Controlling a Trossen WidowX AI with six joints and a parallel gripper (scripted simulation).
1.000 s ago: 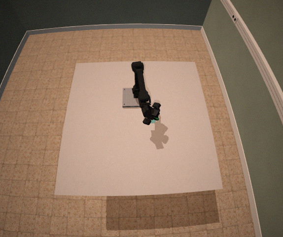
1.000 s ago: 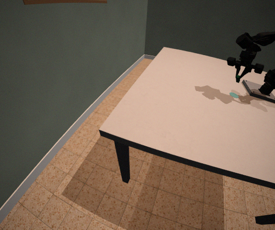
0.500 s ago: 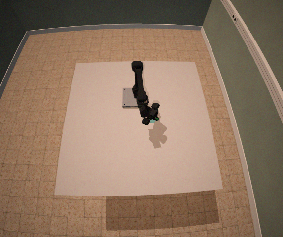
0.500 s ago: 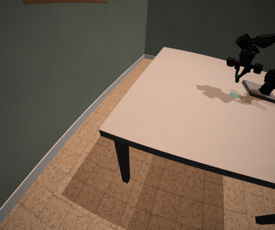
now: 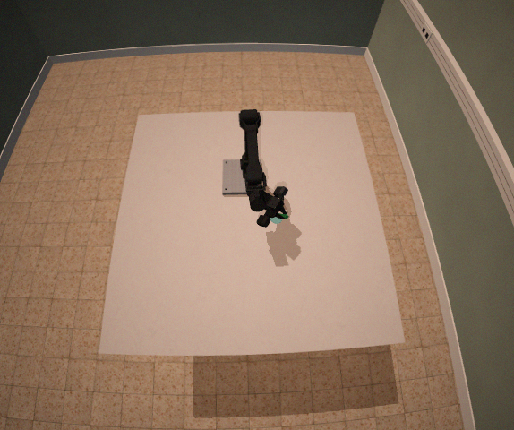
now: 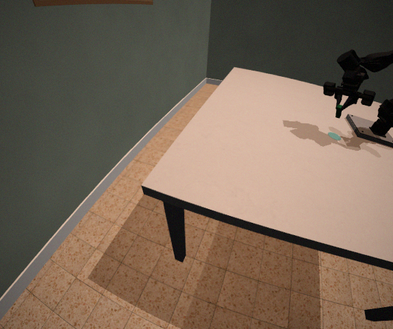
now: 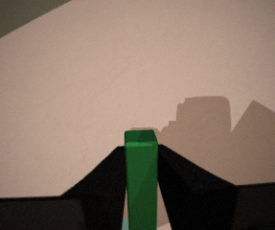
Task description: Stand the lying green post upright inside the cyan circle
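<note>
Right now the cyan circle is 150 mm below my hand and 40 mm behind it. Also, from my hand: green post (30 mm below, 10 mm to the left).
</note>
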